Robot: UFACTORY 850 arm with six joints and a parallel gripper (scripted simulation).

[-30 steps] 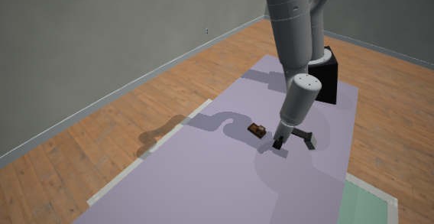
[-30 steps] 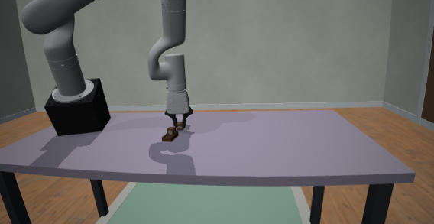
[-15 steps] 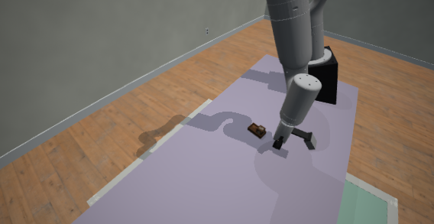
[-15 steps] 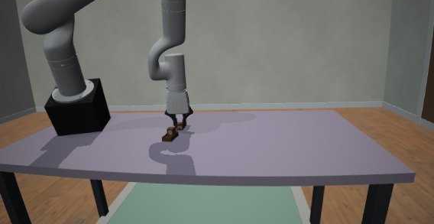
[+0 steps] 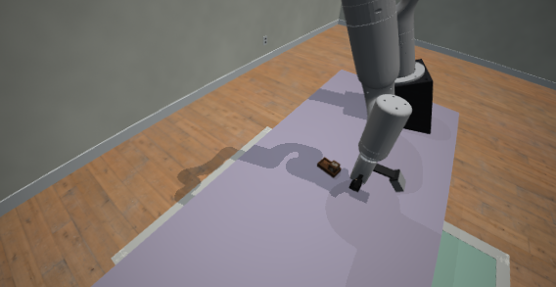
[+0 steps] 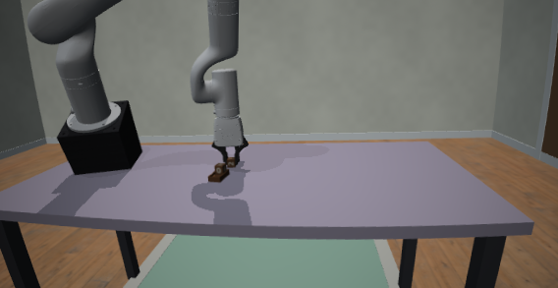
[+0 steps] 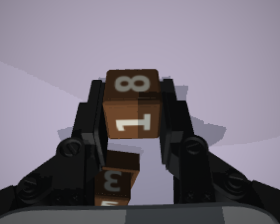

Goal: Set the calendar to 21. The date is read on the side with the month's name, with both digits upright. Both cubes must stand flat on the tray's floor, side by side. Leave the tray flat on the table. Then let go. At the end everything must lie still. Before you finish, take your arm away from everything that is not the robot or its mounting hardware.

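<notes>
The brown cube lies 10 mm below my hand. The rest, counted from my hand: digit cube: 80 mm to the right, 30 mm behind, 10 mm below; brown tray: 100 mm to the right, 40 mm behind, 20 mm below.
</notes>
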